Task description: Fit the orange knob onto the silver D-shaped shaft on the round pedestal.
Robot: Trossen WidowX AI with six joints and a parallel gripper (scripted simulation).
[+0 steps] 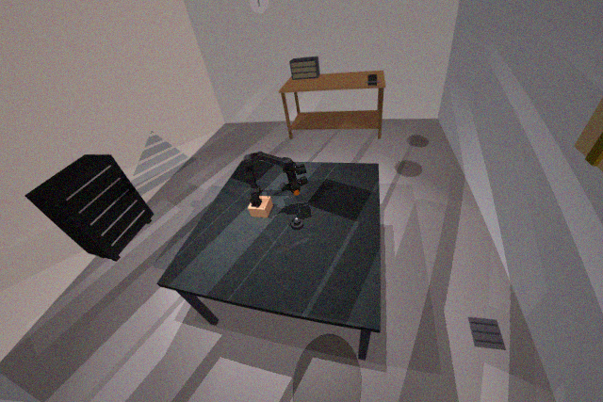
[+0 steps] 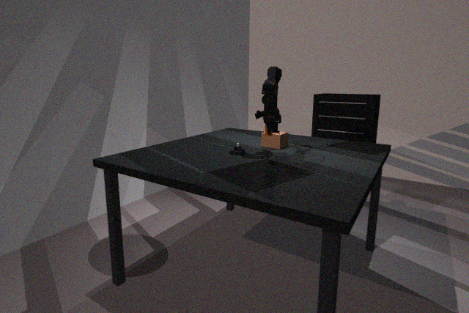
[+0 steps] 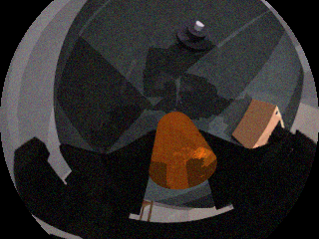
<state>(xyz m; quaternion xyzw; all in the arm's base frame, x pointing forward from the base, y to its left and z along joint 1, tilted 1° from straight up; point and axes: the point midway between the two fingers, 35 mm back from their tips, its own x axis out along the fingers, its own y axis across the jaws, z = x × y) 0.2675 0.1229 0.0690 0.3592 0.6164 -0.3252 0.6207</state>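
Now: the round pedestal 5 cm ahead of my gripper tip, 18 cm to the right of it and 10 cm below it. The rest, counted from my gripper tip: orange knob (3 cm above).
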